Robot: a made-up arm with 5 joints.
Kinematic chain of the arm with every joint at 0, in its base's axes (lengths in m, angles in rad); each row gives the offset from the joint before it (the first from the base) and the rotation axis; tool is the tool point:
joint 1: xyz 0 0 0.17 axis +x
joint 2: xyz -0.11 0 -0.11 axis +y
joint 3: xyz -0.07 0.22 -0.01 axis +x
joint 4: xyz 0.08 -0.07 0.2 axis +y
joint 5: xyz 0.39 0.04 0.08 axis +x
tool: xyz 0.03 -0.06 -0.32
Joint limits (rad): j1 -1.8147..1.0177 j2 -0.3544..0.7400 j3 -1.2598..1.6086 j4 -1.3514..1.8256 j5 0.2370..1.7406
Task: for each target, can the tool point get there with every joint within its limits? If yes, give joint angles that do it. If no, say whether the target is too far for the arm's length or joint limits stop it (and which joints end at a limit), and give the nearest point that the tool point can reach.
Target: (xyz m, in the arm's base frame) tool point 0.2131 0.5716 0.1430
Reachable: yes | joints 0.7973 0.2627 -1.0088 0.3000 1.3235
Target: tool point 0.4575 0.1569 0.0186
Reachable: yes | joints -0.9650 0.4930 0.4863 -0.7512 0.9175
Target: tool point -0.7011 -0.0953 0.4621
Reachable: no: joint limits stop it (at a limit: joint 1, joint 2, joint 4, joint 5) | nearest point -0.4594 0.1024 0.3383 | short by 0.336 m
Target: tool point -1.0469 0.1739 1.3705
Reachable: no: too far | nearest point -0.2700 0.1090 0.9224 | short by 0.899 m
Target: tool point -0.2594 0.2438 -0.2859
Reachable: yes | joints -0.5895 -0.1938 0.8898 1.4660 0.5203
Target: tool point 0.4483 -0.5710 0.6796
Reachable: no: joint limits stop it (at a limit: joint 1, joint 5) | nearest point 0.2596 -0.3074 0.5508 | short by 0.349 m
